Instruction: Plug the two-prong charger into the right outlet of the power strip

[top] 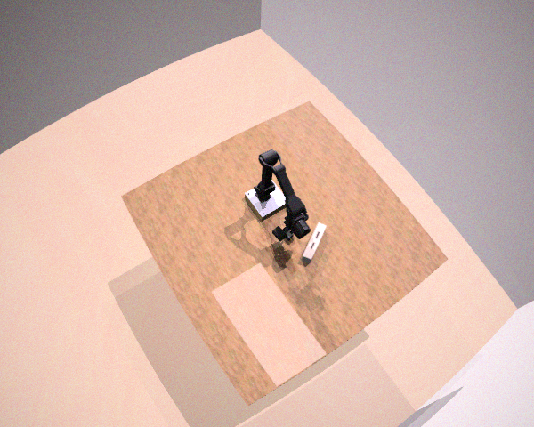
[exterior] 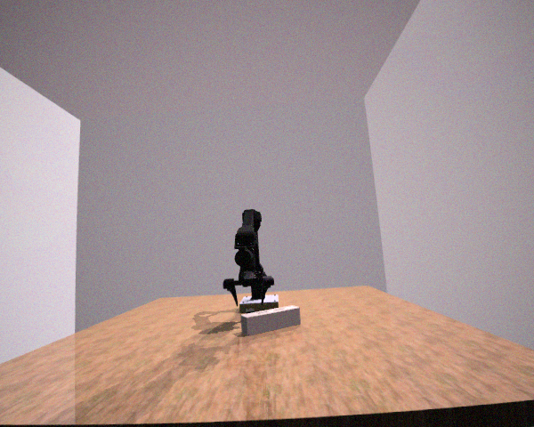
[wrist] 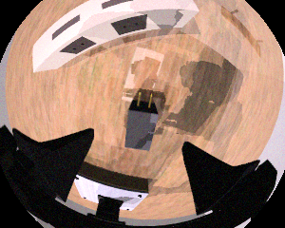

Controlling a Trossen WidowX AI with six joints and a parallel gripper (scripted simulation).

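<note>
Right now my gripper tip is 1 cm short of the dark two-prong charger and 4 cm above it.
</note>
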